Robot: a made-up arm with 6 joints. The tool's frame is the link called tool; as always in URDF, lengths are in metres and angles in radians. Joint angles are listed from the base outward.
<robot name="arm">
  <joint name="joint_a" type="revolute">
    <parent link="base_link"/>
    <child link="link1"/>
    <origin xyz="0 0 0.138" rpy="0 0 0"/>
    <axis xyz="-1 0 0"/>
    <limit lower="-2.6" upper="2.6"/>
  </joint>
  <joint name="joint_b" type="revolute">
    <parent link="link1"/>
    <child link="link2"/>
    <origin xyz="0.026 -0.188 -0.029" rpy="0 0 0"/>
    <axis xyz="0 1 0"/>
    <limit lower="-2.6" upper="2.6"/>
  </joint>
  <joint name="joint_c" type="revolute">
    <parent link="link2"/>
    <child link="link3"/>
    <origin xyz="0.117 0.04 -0.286" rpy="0 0 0"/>
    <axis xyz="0 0 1"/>
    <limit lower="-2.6" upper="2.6"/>
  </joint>
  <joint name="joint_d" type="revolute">
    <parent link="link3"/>
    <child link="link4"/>
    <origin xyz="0.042 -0.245 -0.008" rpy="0 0 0"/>
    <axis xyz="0 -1 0"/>
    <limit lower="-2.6" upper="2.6"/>
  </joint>
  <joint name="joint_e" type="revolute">
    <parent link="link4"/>
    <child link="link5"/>
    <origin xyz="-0.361 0.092 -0.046" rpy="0 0 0"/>
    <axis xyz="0 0 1"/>
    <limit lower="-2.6" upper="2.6"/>
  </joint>
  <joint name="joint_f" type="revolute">
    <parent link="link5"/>
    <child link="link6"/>
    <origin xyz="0.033 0.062 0.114" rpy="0 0 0"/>
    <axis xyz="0 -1 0"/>
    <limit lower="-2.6" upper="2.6"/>
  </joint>
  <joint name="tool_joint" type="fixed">
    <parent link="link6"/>
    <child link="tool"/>
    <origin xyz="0.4 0.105 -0.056" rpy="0 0 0"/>
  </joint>
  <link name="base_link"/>
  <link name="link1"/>
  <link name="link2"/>
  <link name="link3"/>
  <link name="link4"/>
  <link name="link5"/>
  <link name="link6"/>
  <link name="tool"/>
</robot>
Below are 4 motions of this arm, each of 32 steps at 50 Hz.
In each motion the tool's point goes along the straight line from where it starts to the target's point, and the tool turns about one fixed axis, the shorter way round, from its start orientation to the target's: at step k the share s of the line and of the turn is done. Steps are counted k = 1, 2, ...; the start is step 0. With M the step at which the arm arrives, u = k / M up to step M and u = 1 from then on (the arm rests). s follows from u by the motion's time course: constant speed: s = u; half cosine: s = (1 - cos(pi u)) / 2; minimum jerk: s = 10 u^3 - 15 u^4 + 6 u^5.
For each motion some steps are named. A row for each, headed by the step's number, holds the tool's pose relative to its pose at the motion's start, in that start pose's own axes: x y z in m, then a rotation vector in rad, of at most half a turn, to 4 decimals.
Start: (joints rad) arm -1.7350 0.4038 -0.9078 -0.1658 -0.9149 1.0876
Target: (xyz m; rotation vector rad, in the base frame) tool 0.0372 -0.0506 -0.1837 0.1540 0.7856 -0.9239
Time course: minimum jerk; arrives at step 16
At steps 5, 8, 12, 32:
5: -0.0010 0.0020 0.0079 -0.0193 -0.0056 0.0084
8: -0.0029 0.0056 0.0220 -0.0537 -0.0155 0.0234
12: -0.0052 0.0100 0.0395 -0.0962 -0.0277 0.0419
32: -0.0058 0.0112 0.0441 -0.1073 -0.0309 0.0467

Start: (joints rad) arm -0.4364 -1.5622 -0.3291 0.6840 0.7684 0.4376
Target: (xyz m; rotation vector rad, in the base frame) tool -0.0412 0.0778 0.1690 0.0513 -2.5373 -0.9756
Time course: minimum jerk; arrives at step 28
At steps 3, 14, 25, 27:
3: 0.0022 -0.0023 0.0015 -0.0035 -0.0003 -0.0059
14: 0.1052 -0.1101 0.0739 -0.1686 -0.0145 -0.2824
25: 0.2083 -0.2179 0.1462 -0.3337 -0.0287 -0.5590
27: 0.2104 -0.2201 0.1477 -0.3371 -0.0290 -0.5646

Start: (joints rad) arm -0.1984 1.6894 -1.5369 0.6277 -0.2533 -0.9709
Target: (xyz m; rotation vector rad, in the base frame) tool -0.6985 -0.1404 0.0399 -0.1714 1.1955 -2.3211
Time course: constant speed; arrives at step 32
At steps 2, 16, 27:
2: -0.0045 0.0007 -0.0097 0.0413 0.0439 -0.0099
16: -0.0361 0.0052 -0.0772 0.3303 0.3514 -0.0790
27: -0.0610 0.0088 -0.1303 0.5574 0.5931 -0.1333

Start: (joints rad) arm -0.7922 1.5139 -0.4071 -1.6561 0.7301 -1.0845
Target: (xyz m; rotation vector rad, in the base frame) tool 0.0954 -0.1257 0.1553 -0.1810 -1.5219 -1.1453
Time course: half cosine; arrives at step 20
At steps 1, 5, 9, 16, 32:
1: -0.0001 -0.0005 -0.0005 -0.0008 0.0019 -0.0020
5: -0.0036 -0.0127 -0.0107 -0.0184 0.0449 -0.0470
9: -0.0102 -0.0366 -0.0309 -0.0529 0.1293 -0.1355
16: -0.0219 -0.0784 -0.0663 -0.1133 0.2773 -0.2905
32: -0.0242 -0.0867 -0.0733 -0.1253 0.3066 -0.3212

